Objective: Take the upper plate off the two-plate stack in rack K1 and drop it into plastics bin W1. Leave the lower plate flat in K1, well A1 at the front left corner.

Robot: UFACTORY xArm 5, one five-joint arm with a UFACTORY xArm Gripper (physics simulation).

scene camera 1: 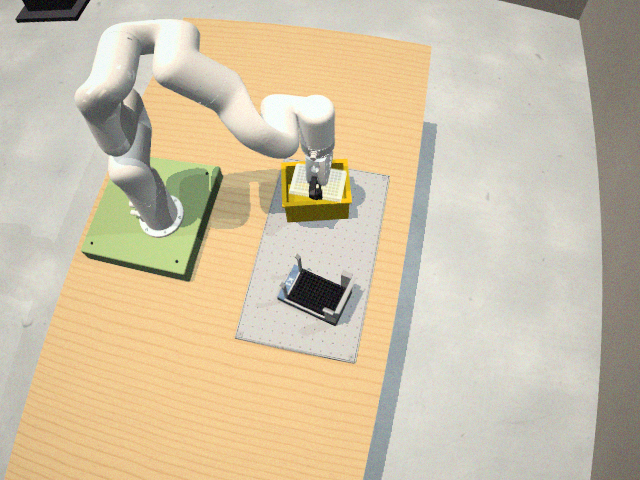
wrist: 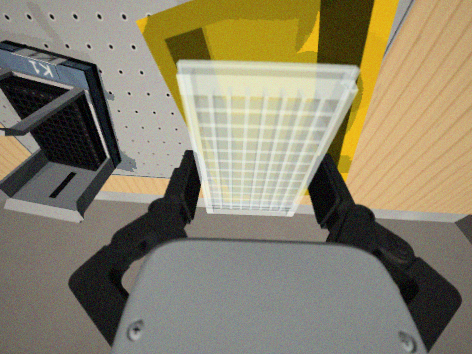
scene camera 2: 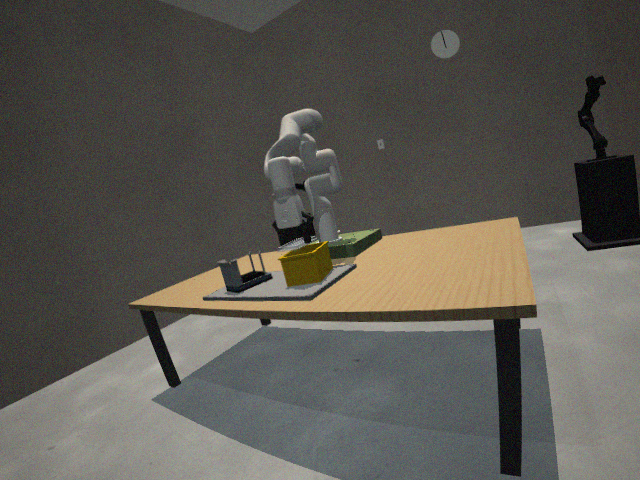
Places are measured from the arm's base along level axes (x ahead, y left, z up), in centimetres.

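Pixels of known places: gripper, fingertip midpoint: (scene camera 1: 319,182) (wrist: 255,166) (scene camera 2: 297,244); arm's base, origin of the base link: (scene camera 1: 162,216) (scene camera 2: 329,242).
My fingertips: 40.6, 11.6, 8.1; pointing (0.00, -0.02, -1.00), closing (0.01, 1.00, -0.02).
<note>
For each thing: its top centre in the pictures, then the offset to it from my fingertips, as dx, dy, dz. Level surfaces: height alone.
- yellow bin W1, middle of its top: (wrist: 273,134) (scene camera 1: 315,181) (scene camera 2: 304,249) -1.2, +1.4, -2.4
- black gridded plate, middle of its top: (wrist: 60,136) (scene camera 1: 318,293) (scene camera 2: 244,276) +3.9, -25.3, -8.5
- rack K1, middle of its top: (scene camera 1: 314,280) (scene camera 2: 240,255) +3.2, -25.0, -0.4
- grey perforated board, middle of its top: (wrist: 151,104) (scene camera 1: 316,251) (scene camera 2: 275,281) +1.3, -13.2, -12.3
- wooden table, its level: dz -13.6
A clear, whitish gridded plate (scene camera 1: 333,183) (scene camera 2: 296,244) (wrist: 250,125) is between the two black fingers of my gripper (scene camera 1: 315,190) (scene camera 2: 307,235) (wrist: 255,166), which is shut on its long sides. I hold it over the yellow bin W1 (scene camera 1: 317,211) (scene camera 2: 307,268) (wrist: 250,40), close above the rim; it covers much of the opening in scene camera 1. A black gridded plate (scene camera 1: 316,292) (scene camera 2: 253,276) (wrist: 64,127) lies flat in rack K1 (scene camera 1: 345,297) (scene camera 2: 231,276) (wrist: 70,72). Its well A1 is too small to make out.
Rack K1 has upright posts and a raised wall around the black plate. Rack and bin stand apart on a grey perforated board (scene camera 1: 268,268) (scene camera 2: 268,294) (wrist: 150,75). The wooden table (scene camera 1: 206,361) (scene camera 2: 439,273) also carries the green base block (scene camera 1: 113,206) (scene camera 2: 356,241) under the arm.
</note>
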